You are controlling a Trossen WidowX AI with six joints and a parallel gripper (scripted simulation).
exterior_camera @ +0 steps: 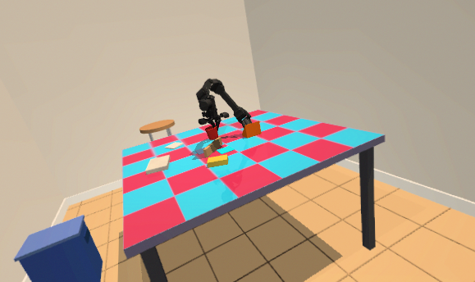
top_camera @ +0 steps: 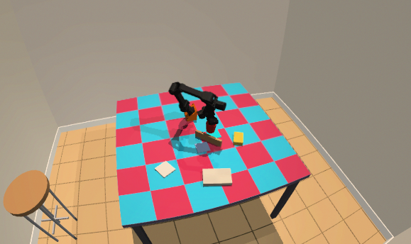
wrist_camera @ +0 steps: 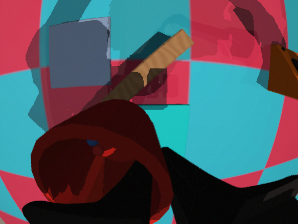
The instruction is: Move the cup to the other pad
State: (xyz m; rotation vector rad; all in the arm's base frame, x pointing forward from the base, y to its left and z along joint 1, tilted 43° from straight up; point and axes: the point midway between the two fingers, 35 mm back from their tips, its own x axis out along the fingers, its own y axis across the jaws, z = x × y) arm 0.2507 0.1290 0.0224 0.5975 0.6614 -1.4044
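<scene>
The teal pad is 130 mm below my gripper tip, 40 mm to the left of it and 20 mm behind it. Round my gripper tip: tan wooden block 100 mm below, 40 mm ahead, 10 mm to the right; red cup 30 mm ahead; grey-blue pad 130 mm below, 100 mm ahead, 70 mm to the right.
</scene>
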